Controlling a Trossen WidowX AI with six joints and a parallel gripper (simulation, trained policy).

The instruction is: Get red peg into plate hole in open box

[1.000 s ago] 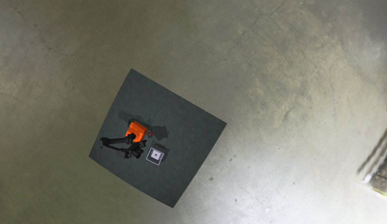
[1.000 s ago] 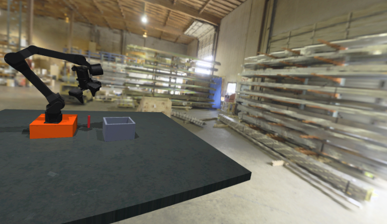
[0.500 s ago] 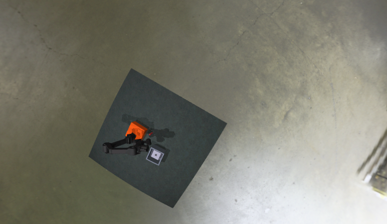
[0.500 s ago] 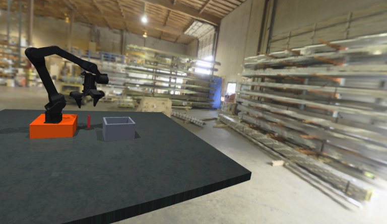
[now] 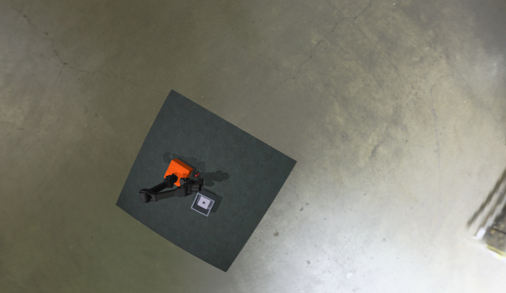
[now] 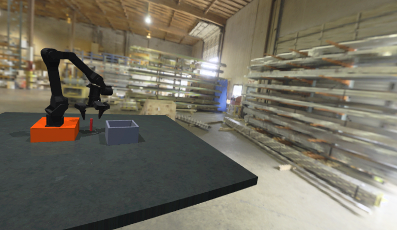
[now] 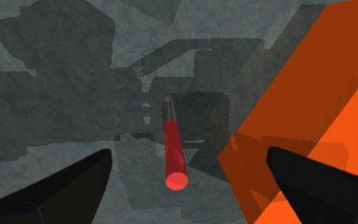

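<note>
Now: the red peg 40 mm below my gripper tip, 20 mm to the left of it and 10 mm behind it. The rest, counted from my gripper tip: plate 180 mm ahead, 140 mm to the right, 40 mm below; then grey box 180 mm ahead, 140 mm to the right, 60 mm below.
</note>
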